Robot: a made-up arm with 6 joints.
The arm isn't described. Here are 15 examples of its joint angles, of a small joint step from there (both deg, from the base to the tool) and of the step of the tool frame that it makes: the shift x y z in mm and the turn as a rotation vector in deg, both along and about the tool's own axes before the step.
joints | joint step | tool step
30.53 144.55 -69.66 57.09 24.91 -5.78 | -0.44 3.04 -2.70 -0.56 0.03 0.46 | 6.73 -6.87 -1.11 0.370 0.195 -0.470
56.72 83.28 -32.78 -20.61 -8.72 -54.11 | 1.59 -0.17 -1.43 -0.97 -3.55 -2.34 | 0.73 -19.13 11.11 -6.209 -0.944 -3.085
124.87 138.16 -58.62 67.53 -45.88 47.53 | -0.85 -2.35 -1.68 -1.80 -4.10 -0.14 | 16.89 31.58 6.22 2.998 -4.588 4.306
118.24 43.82 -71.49 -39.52 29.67 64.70 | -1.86 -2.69 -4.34 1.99 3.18 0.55 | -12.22 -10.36 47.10 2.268 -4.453 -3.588
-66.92 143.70 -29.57 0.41 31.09 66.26 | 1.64 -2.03 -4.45 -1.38 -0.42 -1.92 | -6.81 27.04 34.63 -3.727 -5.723 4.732
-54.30 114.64 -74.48 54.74 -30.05 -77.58 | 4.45 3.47 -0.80 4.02 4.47 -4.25 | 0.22 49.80 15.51 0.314 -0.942 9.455
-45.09 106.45 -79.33 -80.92 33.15 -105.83 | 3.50 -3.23 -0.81 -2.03 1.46 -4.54 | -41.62 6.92 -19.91 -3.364 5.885 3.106
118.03 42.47 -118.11 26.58 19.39 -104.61 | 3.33 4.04 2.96 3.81 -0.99 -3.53 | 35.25 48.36 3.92 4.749 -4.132 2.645
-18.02 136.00 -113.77 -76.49 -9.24 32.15 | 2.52 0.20 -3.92 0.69 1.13 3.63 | 9.74 -16.13 30.95 1.474 -3.045 -3.498
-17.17 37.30 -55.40 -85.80 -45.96 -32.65 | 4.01 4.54 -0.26 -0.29 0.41 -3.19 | 32.39 7.06 16.40 -0.337 -3.638 -1.416
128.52 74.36 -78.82 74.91 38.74 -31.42 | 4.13 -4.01 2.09 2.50 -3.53 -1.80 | 11.20 36.83 4.62 -0.544 -3.385 2.619
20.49 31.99 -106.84 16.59 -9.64 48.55 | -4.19 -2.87 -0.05 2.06 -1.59 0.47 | 9.12 21.36 17.50 -1.084 -3.617 3.054
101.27 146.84 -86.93 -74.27 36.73 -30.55 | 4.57 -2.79 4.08 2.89 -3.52 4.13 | -11.58 -6.09 36.28 -0.108 -4.532 -4.158
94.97 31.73 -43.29 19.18 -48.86 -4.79 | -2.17 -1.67 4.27 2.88 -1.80 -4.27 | -22.12 -11.16 -6.85 -5.426 2.682 -1.096
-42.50 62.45 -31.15 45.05 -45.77 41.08 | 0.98 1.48 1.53 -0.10 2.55 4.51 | -20.33 -11.67 -10.78 2.653 4.236 -3.575
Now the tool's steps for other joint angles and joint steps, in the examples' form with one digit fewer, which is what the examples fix.
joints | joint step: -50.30 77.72 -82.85 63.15 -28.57 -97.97 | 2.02 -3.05 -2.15 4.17 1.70 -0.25
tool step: -1.6 -27.0 33.8 5.18 -4.08 -2.65
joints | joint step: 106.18 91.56 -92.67 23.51 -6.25 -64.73 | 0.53 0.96 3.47 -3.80 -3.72 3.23
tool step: -0.2 28.0 -11.0 -0.27 0.71 0.75
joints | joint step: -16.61 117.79 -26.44 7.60 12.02 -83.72 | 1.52 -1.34 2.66 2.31 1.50 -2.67
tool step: 6.3 14.2 7.6 -0.85 -0.71 3.19
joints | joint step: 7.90 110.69 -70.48 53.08 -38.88 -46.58 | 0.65 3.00 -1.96 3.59 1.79 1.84
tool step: -2.1 15.0 -11.1 4.90 2.45 0.00
